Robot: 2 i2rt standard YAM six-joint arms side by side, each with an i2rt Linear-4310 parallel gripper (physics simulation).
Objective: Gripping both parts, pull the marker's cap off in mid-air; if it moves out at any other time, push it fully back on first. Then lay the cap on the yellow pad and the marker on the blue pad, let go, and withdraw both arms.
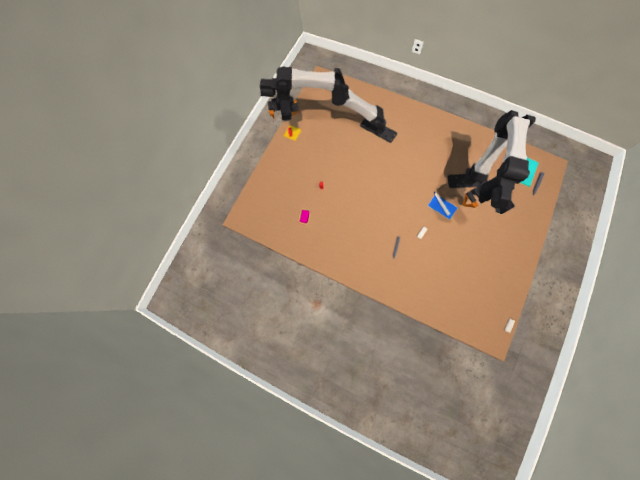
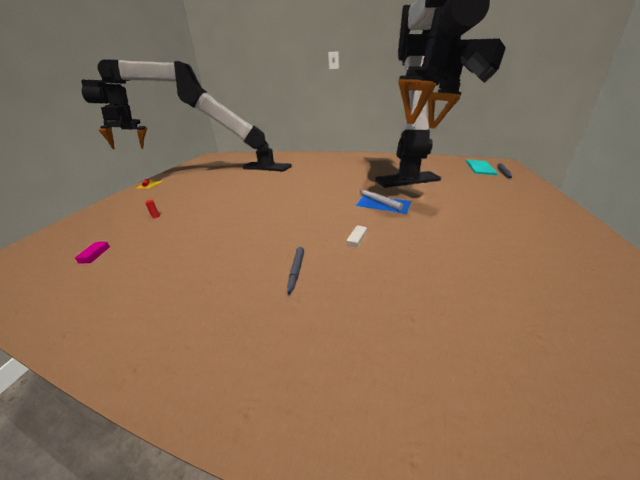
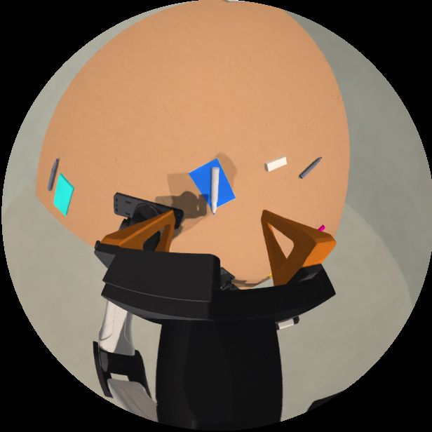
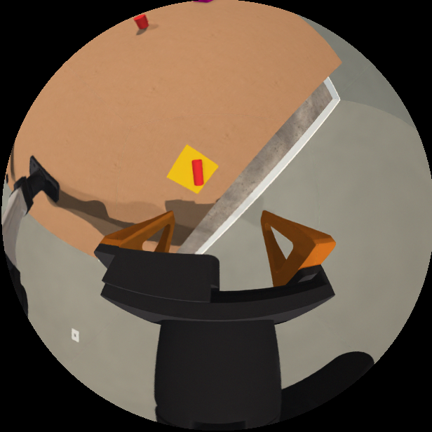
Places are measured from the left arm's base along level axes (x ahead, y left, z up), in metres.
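Pixels of known places: left gripper, fingertip midpoint: (image 1: 471, 200) (image 2: 421, 126); right gripper, fingertip midpoint: (image 2: 128, 148); left arm's base, link origin: (image 1: 467, 181) (image 2: 408, 180); right arm's base, link origin: (image 1: 378, 129) (image 2: 266, 167).
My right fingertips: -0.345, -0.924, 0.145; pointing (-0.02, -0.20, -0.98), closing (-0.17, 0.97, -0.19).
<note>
Ahead of a thing's pixels: the offset from my right fingertips to its top centre, as dx, dy, dz.
The red cap {+0.000, +0.012, -0.127} (image 1: 290, 132) (image 2: 145, 182) (image 4: 197, 172) lies on its side on the yellow pad {-0.001, +0.023, -0.145} (image 1: 296, 135) (image 2: 155, 183) (image 4: 183, 157). The white marker {+0.461, +0.771, -0.127} (image 1: 442, 203) (image 2: 382, 199) (image 3: 215, 187) lies uncapped on the blue pad (image 1: 447, 213) (image 2: 369, 203) (image 3: 202, 176), its tip reaching slightly past the edge. My left gripper (image 1: 470, 200) (image 2: 422, 124) (image 3: 217, 214) is open and empty, raised above and beside the blue pad. My right gripper (image 1: 283, 110) (image 2: 127, 147) (image 4: 217, 215) is open and empty, high above the yellow pad.
Another red cap {+0.339, +0.174, -0.097} (image 1: 321, 184) (image 2: 152, 208) (image 4: 141, 21), a magenta block {+0.494, +0.083, -0.130} (image 1: 304, 216) (image 2: 92, 252), a white block {+0.608, +0.657, -0.133} (image 1: 422, 232) (image 2: 356, 235) (image 3: 276, 163) and a grey pen {+0.675, +0.524, -0.131} (image 1: 395, 246) (image 2: 295, 270) (image 3: 310, 167) lie on the table. A cyan pad {+0.307, +1.248, -0.137} (image 1: 529, 172) (image 2: 481, 166) (image 3: 63, 194) lies beside another grey pen {+0.380, +1.286, -0.128} (image 1: 538, 183) (image 2: 504, 170) (image 3: 53, 174).
</note>
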